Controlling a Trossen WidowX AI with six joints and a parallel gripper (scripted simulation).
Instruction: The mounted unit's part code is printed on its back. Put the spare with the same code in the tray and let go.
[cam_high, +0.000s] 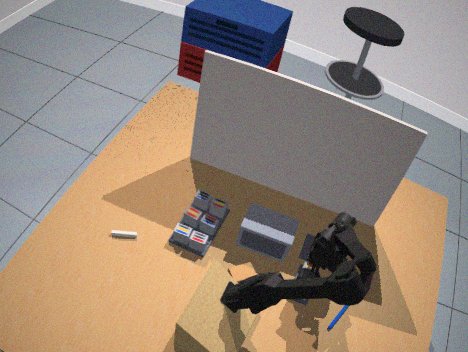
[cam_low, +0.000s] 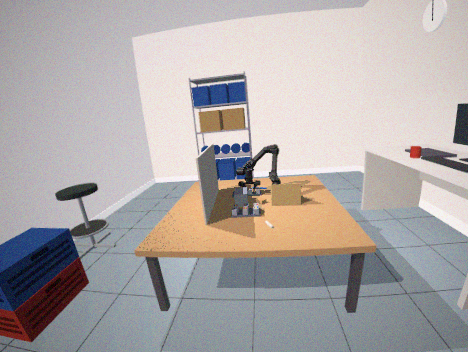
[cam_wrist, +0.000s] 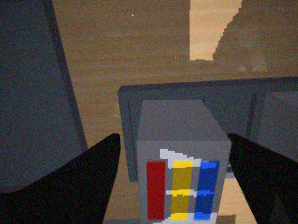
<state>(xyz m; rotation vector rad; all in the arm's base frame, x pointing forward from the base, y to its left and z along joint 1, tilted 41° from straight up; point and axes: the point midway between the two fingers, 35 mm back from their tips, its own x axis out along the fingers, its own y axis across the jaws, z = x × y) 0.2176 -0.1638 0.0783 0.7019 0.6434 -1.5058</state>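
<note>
Right now my gripper tip is 20 mm below the grey spare block. The rest, counted from my gripper tip: white board: 290 mm ahead, 180 mm to the left, 210 mm above; flat grey tray: 110 mm ahead, 20 mm to the right, 10 mm below; grey mounted unit: 60 mm ahead, 180 mm to the left, 30 mm above.
</note>
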